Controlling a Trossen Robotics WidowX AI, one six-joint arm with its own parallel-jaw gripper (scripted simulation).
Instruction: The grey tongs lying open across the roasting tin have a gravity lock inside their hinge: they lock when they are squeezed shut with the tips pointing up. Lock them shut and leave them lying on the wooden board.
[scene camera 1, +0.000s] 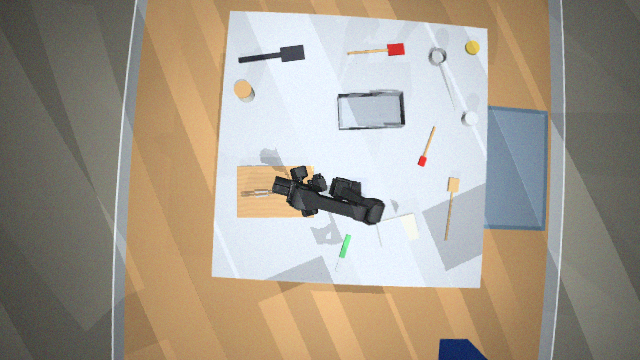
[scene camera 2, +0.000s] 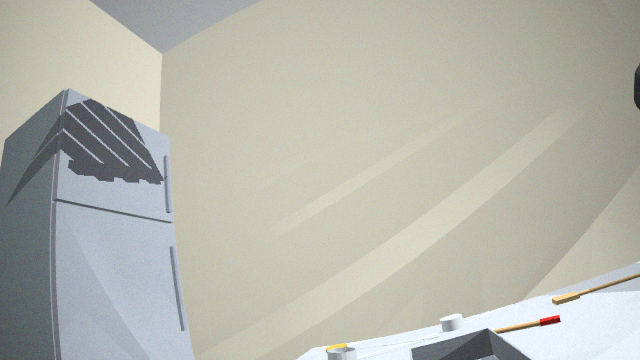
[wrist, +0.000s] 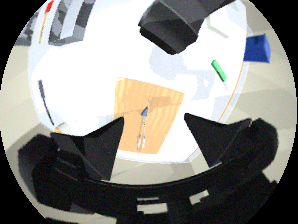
My gripper (wrist: 155, 117) is open and holds nothing. Also in view: a cream block (scene camera 1: 403, 228), a wooden board (scene camera 1: 250, 179) and a roasting tin (scene camera 1: 385, 109).
The wooden board also shows in the wrist view (wrist: 131, 97). Scene camera 2 misses the cream block: it is out of frame.
